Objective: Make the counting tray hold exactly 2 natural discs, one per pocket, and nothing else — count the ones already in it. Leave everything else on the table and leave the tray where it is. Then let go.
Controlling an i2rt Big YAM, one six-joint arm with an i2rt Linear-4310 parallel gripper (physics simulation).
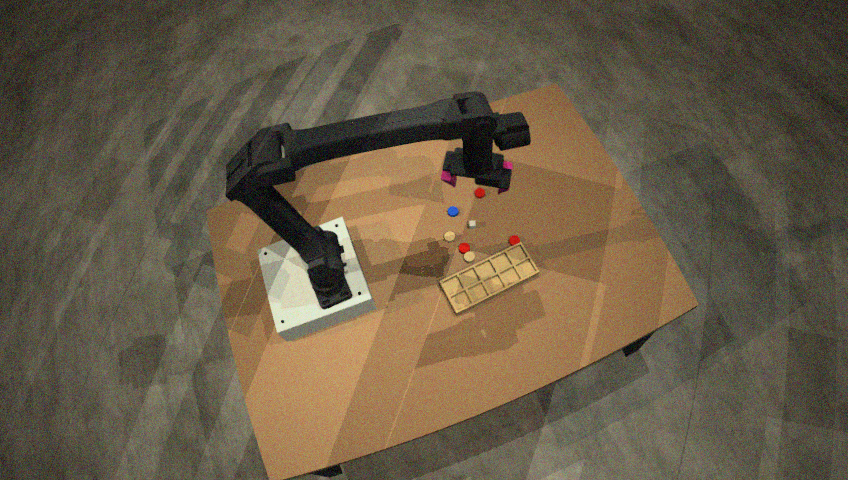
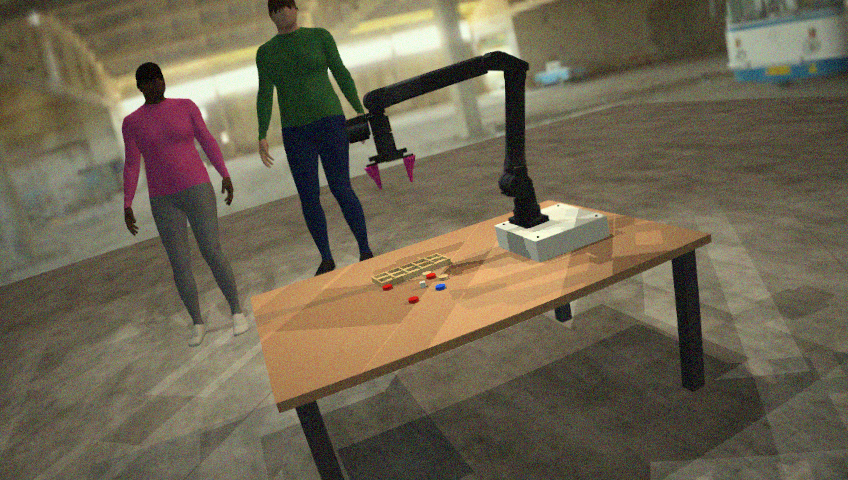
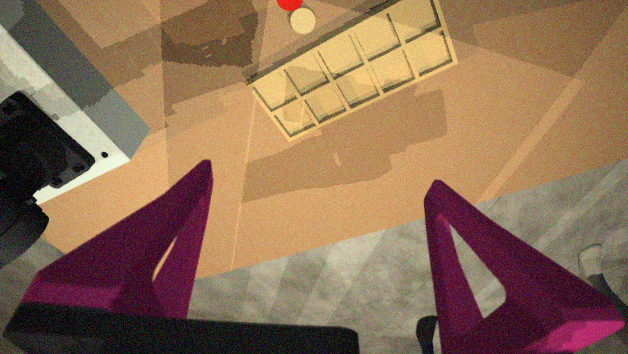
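Observation:
The pale wooden counting tray (image 1: 498, 292) (image 2: 410, 276) (image 3: 372, 101) lies on the table with two rows of pockets. I see no clear disc in it, but pale discs would blend with its floor and I cannot rule one out. One natural disc (image 1: 469, 256) (image 2: 427, 273) (image 3: 303, 20) lies just outside the tray's long side, beside a red disc. Another natural disc (image 1: 449, 236) (image 2: 442, 277) lies a little farther from the tray. My gripper (image 1: 477, 185) (image 2: 396, 184) (image 3: 324, 180) is open and empty, high above the table, pointing down.
Red discs (image 1: 464, 248) (image 1: 514, 240) (image 1: 479, 192) lie near the tray and farther out. A blue disc (image 1: 452, 211) (image 2: 440, 286) and a small white cube (image 1: 471, 223) (image 2: 422, 284) lie among them. The white base box (image 1: 291, 303) (image 2: 571, 234) carries the arm. Two people stand beyond the table.

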